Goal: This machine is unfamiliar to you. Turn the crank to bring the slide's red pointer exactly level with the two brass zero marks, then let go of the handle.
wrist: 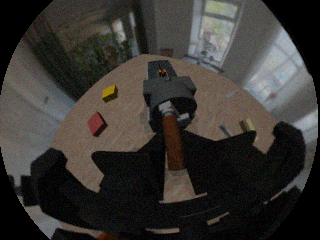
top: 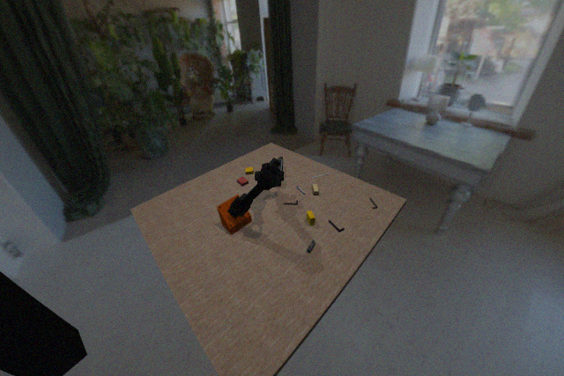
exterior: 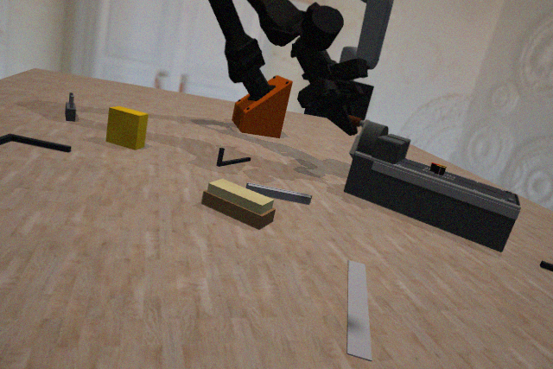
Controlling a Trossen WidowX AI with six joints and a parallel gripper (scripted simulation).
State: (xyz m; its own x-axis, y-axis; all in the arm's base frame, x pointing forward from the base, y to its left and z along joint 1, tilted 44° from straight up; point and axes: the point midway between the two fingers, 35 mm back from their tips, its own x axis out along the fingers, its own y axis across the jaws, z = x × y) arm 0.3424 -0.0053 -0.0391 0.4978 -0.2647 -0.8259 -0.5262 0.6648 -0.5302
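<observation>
The brown crank handle is 2 cm behind my gripper tip, 1 cm to the right of it and 2 cm above it. From my gripper tip the other things lie so: red pointer 14 cm ahead, 7 cm to the left, 1 cm below; red block 6 cm behind, 23 cm to the left, 8 cm below; grey bar 9 cm ahead, 18 cm to the right, 9 cm below.
</observation>
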